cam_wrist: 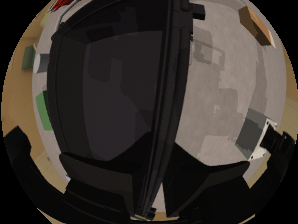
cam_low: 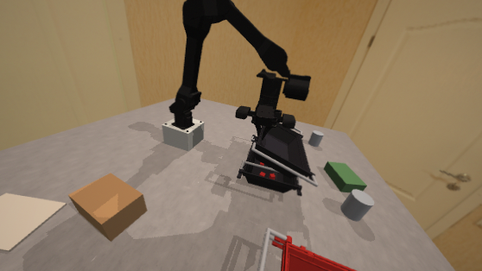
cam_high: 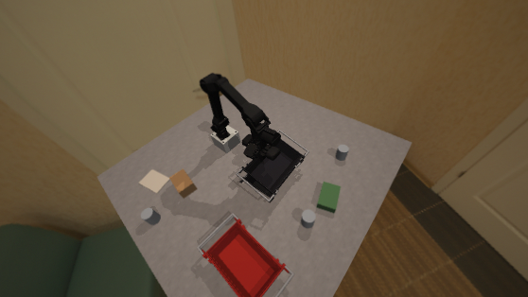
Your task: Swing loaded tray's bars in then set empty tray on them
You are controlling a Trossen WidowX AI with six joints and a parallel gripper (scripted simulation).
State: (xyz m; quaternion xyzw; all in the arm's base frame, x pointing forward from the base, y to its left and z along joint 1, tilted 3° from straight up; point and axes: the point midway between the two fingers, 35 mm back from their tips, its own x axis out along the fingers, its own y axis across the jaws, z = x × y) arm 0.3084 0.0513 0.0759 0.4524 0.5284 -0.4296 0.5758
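The black tray lies 70 mm ahead of my gripper tip, 20 mm to the left of it and 10 mm above it. From my gripper tip the other things lie so: brown box: 370 mm to the right, 210 mm behind, 80 mm below; then green block: 320 mm ahead, 120 mm to the left, 100 mm below; then beige sheet: 490 mm to the right, 360 mm behind, 110 mm below.
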